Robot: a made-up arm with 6 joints.
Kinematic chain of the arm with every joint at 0, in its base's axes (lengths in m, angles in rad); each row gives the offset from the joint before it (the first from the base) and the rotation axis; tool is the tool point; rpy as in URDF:
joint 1: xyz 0 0 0.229 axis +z
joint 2: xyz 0 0 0 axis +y
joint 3: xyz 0.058 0 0.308 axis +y
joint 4: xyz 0.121 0 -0.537 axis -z
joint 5: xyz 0 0 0 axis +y
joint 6: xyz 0.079 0 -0.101 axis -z
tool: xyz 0 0 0 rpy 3.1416 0 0
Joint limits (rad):
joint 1: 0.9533..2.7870
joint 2: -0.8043..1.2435
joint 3: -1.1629..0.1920
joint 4: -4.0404..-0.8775
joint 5: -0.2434..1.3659
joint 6: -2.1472..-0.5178
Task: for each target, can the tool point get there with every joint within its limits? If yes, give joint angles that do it. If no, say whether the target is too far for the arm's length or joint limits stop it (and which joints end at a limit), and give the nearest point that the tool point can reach.
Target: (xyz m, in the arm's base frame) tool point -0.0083 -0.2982 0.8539
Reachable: no: joint limits stop it (at a limit: joint 1, joint 2, joint 3, joint 5) | nearest point -0.3278 0.0315 0.8852 | short by 0.460 m
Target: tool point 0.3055 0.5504 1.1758
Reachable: no: too far | nearest point 0.2046 0.3687 0.8632 | short by 0.375 m
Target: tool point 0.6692 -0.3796 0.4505
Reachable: no: joint limits stop it (at a limit: joint 2, joint 3) | nearest point 0.2720 -0.1543 0.1511 | short by 0.546 m
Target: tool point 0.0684 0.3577 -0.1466
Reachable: yes | joints 1.3362 0.4466 -0.6267 -2.8616 0.1740 -1.5408
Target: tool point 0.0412 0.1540 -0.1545
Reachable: yes | joints 1.5108 0.2257 -0.0966 -1.4395 0.9170 -1.4841
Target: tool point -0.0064 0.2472 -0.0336
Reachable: yes | joints 1.4492 -0.3991 -0.0040 -2.5842 0.0991 -1.7112
